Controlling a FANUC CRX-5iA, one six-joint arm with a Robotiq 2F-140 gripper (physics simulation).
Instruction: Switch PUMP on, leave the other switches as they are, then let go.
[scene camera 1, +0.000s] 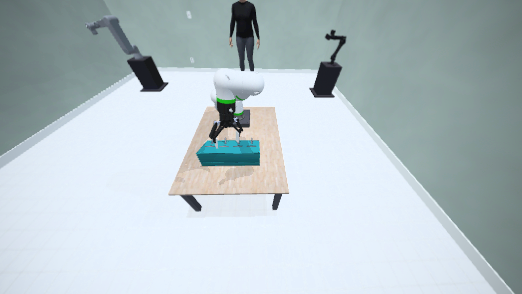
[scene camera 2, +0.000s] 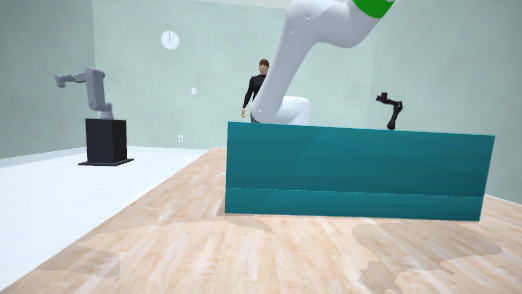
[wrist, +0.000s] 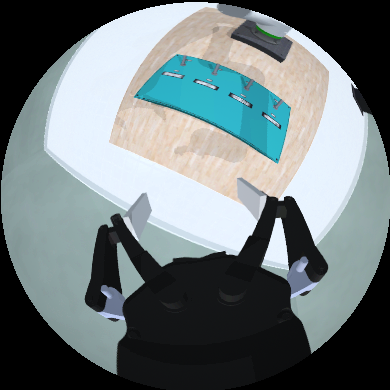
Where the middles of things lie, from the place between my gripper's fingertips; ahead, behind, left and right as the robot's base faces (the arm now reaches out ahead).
Scene:
Right now my hand is 23 cm past the teal switch box (scene camera 2: 278, 169), 4 cm to the left of it and 31 cm above it.

